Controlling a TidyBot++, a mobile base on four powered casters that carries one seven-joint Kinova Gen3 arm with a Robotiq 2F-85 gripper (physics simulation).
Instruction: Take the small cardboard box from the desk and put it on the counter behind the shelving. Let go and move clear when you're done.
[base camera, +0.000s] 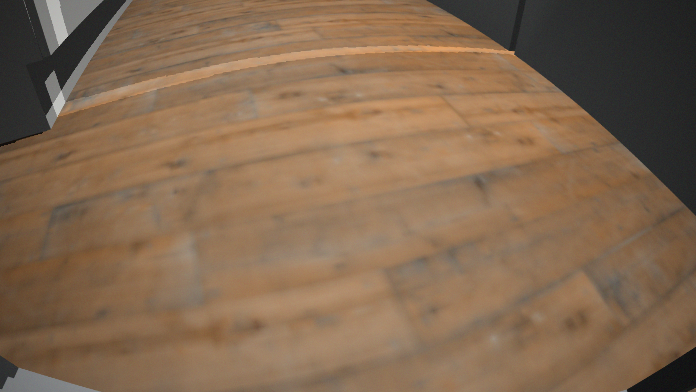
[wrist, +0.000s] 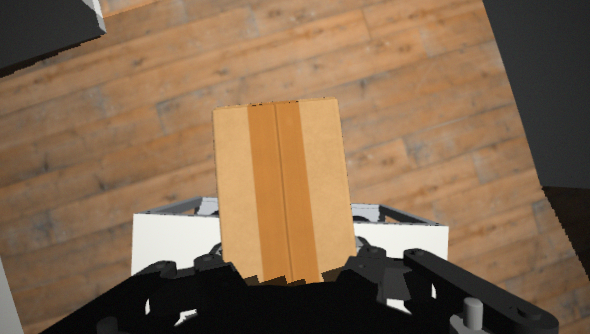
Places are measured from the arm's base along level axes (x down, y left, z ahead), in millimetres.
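Pixels of known places: gripper, fingertip midpoint: (wrist: 290, 247).
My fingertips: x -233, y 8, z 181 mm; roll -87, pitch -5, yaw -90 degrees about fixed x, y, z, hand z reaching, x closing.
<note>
For each thing: its top centre in the pictures, then the offset to it from my fingertips. "*": a spot on its surface instead. Level surfaces: height alone.
- small cardboard box, top centre: (wrist: 283, 201) dx -50, dy +5, dz +34 mm
- dark grey unit, surface spot: (base camera: 20, 85) * dx +517, dy +611, dz +439 mm
- Wooden floor, surface height: dx +630 mm
The small cardboard box (wrist: 282, 190), tan with a darker orange tape band, is held in my gripper (wrist: 290, 247) in the wrist view. The gripper is shut on the box, one finger at each side of its near end. The box is held above the front of my white mobile base, with wooden floor below and beyond it. The lower end of the box is hidden by the gripper body. The desk and the counter behind the shelving cannot be made out for certain in either view.
A tall dark grey panel (base camera: 610, 90) (wrist: 550, 90) stands along the right. Another dark grey unit (base camera: 20, 85) (wrist: 45, 30) stands at the upper left, with a light edge beside it. Wooden floor (base camera: 320, 200) (wrist: 125, 150) runs between them.
</note>
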